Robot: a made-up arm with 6 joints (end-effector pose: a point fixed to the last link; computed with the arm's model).
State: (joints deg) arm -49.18 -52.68 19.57 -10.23 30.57 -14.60
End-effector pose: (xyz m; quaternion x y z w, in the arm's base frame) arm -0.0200 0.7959 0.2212 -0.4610 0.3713 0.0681 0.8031
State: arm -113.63 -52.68 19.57 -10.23 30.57 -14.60
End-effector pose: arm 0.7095 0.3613 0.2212 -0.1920 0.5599 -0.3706 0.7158
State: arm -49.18 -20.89 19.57 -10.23 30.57 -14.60
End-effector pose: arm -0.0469 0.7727 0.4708 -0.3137 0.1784 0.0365 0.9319
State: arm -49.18 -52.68 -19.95 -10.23 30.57 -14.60
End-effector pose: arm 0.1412 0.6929 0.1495 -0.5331 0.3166 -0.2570 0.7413
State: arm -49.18 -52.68 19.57 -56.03 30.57 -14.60
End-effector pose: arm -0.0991 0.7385 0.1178 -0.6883 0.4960 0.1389 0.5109
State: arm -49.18 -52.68 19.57 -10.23 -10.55 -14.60
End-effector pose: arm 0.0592 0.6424 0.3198 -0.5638 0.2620 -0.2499 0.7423
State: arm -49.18 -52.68 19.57 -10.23 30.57 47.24
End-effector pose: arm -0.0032 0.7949 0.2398 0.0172 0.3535 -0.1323 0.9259
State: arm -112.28 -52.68 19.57 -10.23 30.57 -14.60
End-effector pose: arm 0.7008 0.3780 0.2212 -0.1986 0.5576 -0.3622 0.7201
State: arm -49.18 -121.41 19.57 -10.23 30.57 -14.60
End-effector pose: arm -0.2840 0.5679 -0.1641 -0.6478 0.6747 0.1162 0.3343
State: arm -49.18 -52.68 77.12 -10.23 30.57 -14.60
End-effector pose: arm -0.1989 0.7428 0.4443 -0.2627 0.3721 0.5170 0.7247
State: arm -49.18 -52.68 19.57 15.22 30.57 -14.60
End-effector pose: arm 0.0017 0.7892 0.2984 -0.3004 0.2750 0.0234 0.9130
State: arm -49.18 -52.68 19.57 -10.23 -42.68 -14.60
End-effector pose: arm 0.0470 0.5572 0.4509 -0.5945 0.1526 -0.4783 0.6281
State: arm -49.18 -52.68 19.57 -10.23 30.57 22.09
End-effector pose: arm -0.0093 0.7986 0.2319 -0.1848 0.3738 -0.0522 0.9074
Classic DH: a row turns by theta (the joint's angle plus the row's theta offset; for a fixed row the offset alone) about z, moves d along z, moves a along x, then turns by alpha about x. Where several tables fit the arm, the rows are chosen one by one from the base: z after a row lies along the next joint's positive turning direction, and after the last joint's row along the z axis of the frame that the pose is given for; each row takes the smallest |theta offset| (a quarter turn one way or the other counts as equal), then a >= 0, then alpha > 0; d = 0 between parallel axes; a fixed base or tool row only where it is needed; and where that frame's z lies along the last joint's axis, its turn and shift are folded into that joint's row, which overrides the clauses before.
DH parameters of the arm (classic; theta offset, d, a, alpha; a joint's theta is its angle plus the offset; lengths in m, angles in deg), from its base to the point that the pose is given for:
joint 1: 90 0.2836 0.049 90
joint 2: 0 -0.3983 0.1161 -90
joint 3: 0 0.2258 0.1171 90
joint 4: 0 -0.2799 -0.1094 -90
joint 5: 0 0.12 0.1111 90
joint 6: 0 0.249 0.022 -90
tool (fixed): -90 0.0107 0 0

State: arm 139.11 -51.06 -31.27 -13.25 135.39 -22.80
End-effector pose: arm 0.1961 -1.0122 0.1146 0.4152 0.2483 -0.7055 0.5179
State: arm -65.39 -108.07 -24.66 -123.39 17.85 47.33
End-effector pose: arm -0.1396 0.3646 -0.0500 0.7753 -0.5457 0.2640 0.1771
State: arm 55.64 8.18 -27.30 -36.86 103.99 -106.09
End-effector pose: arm -0.8486 -0.2454 0.5997 -0.4142 -0.6009 0.6786 0.0832
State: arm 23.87 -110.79 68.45 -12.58 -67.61 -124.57
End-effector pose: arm -0.4305 0.2638 0.1659 0.8215 0.2776 0.1078 0.4862
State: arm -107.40 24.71 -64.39 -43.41 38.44 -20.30
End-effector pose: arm 0.3692 0.0841 0.6434 0.1638 0.3631 -0.7849 0.4747
